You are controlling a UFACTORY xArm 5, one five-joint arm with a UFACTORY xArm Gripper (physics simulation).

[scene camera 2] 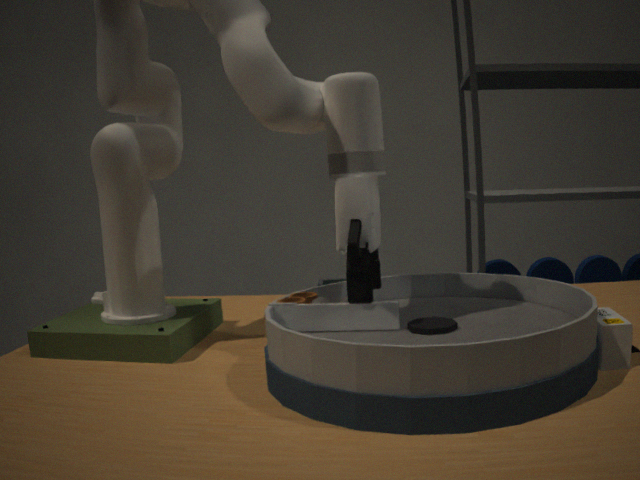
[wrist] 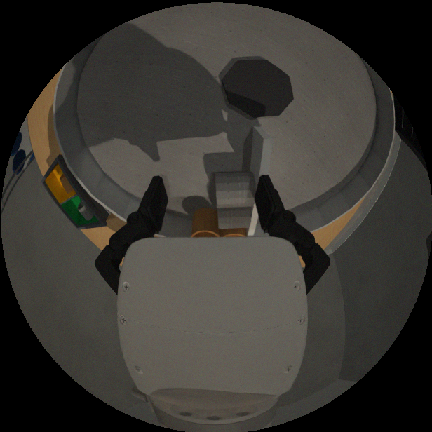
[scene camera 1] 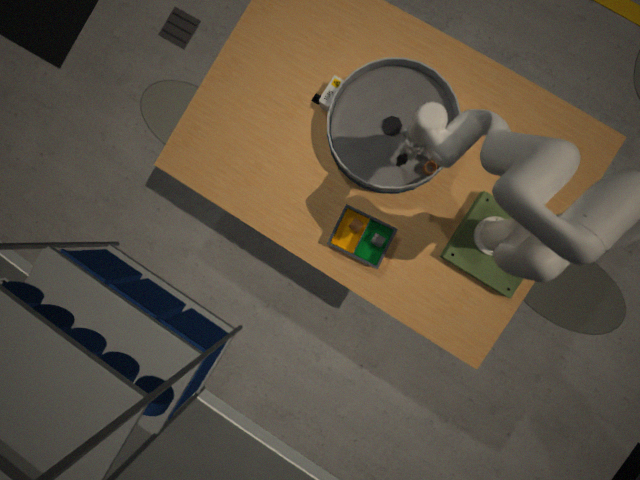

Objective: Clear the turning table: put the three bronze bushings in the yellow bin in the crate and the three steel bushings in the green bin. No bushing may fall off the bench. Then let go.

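Pixels of known places: gripper, between the fingertips: (scene camera 2: pixel 365 295); arm's base, origin of its link: (scene camera 2: pixel 138 316) (scene camera 1: pixel 493 236).
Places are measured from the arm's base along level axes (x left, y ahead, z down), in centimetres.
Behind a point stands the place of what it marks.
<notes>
My gripper (scene camera 2: pixel 362 298) @[z -4.6, x -4.1, y 38.5 cm] (wrist: pixel 210 185) is open and empty, pointing down inside the turning table (scene camera 1: pixel 393 61) @[z -3.1, x -23.8, y 60.2 cm] (scene camera 2: pixel 439 372) @[z -1.9, x -28.5, y 50.3 cm], its tips near the divider's top. In the wrist view two steel bushings (wrist: pixel 234 189) (wrist: pixel 237 218) sit one behind the other beside the upright divider (wrist: pixel 261 150) (scene camera 2: pixel 356 316) @[z -2.9, x -9.2, y 38.2 cm], in the gap seen between my fingers. Two bronze bushings (wrist: pixel 205 223) (wrist: pixel 233 232) stand nearer the palm, partly hidden by it; one bronze bushing (scene camera 1: pixel 430 166) shows in scene camera 1. In the crate, a bronze bushing (scene camera 1: pixel 356 224) @[z 0.0, x 24.6, y 36.7 cm] lies in the yellow bin (scene camera 1: pixel 341 238) @[z 3.8, x 31.4, y 37.8 cm] and a steel bushing (scene camera 1: pixel 378 239) @[z 0.0, x 23.9, y 27.9 cm] in the green bin (scene camera 1: pixel 367 252) @[z 3.8, x 29.5, y 27.8 cm].
A dark hub disc (scene camera 1: pixel 391 125) @[z -1.7, x -7.5, y 48.0 cm] (scene camera 2: pixel 432 325) @[z -1.6, x -9.1, y 47.9 cm] (wrist: pixel 257 87) sits at the table's centre. The turning table's raised rim surrounds the bushings. A small white box (scene camera 1: pixel 329 93) @[z -1.4, x -3.8, y 70.9 cm] (scene camera 2: pixel 613 338) @[z 0.3, x -9.9, y 71.0 cm] touches its outer side. The green base plate (scene camera 1: pixel 467 253) @[z -0.1, x 9.5, y 2.9 cm] (scene camera 2: pixel 103 338) @[z 0.9, x -11.1, y 0.4 cm] bears the arm. The crate is near the bench edge.
</notes>
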